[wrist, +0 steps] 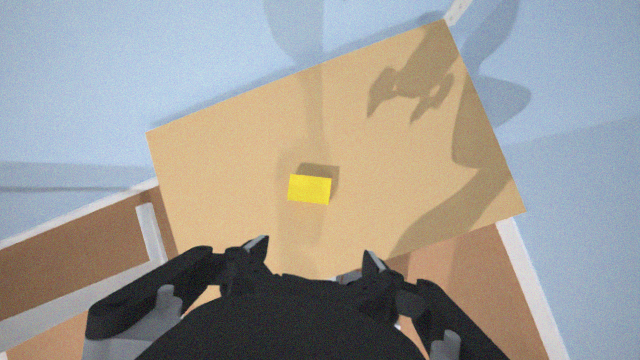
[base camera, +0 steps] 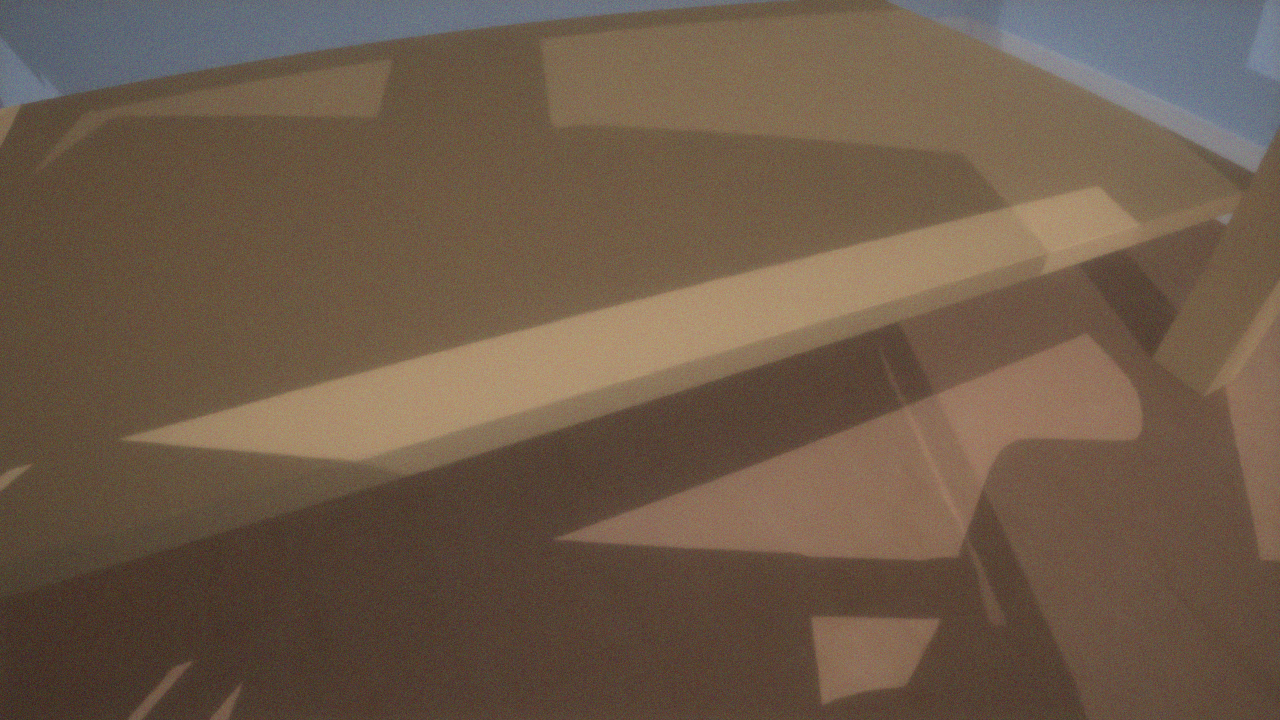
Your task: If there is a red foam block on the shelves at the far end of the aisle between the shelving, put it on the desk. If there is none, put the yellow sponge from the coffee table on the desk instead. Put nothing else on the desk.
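Frame: origin at the arm's base, x ahead, y left, z up, level; metres.
Seen in the pictures: gripper, between the fingertips: [wrist: 314, 253].
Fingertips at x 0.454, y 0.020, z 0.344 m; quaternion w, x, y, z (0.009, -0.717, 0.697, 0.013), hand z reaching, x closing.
A point is followed by its place in that frame.
The yellow sponge [wrist: 309, 189] @[z 0.098, x 0.501, y 0.063 m] lies on the wooden top of the coffee table [wrist: 215, 150] @[z 0.053, x 0.563, y 0.347 m], near its middle, in the wrist view. My gripper [wrist: 314, 253] @[z 0.344, x 0.454, y 0.020 m] is open and empty, high above the table. In that view the sponge shows beyond the fingertips, slightly left of midway between them. In the base camera view a broad wooden board of the coffee table [base camera: 554, 205] @[z -0.247, x 0.458, y 0.044 m] is close in front, with a leg at the right. The desk, the shelves and a red foam block do not show in either view.
A blue wall [wrist: 125, 60] @[z 0.215, x 0.691, y 0.445 m] stands behind the table. A white-framed thing [wrist: 151, 230] is at the left of the table. A white skirting board [wrist: 532, 280] @[z -0.323, x 0.247, y -0.964 m] runs along the right. Brown floor [base camera: 760, 483] @[z -0.397, x 0.410, y -0.080 m] shows below the board, with shadows across it.
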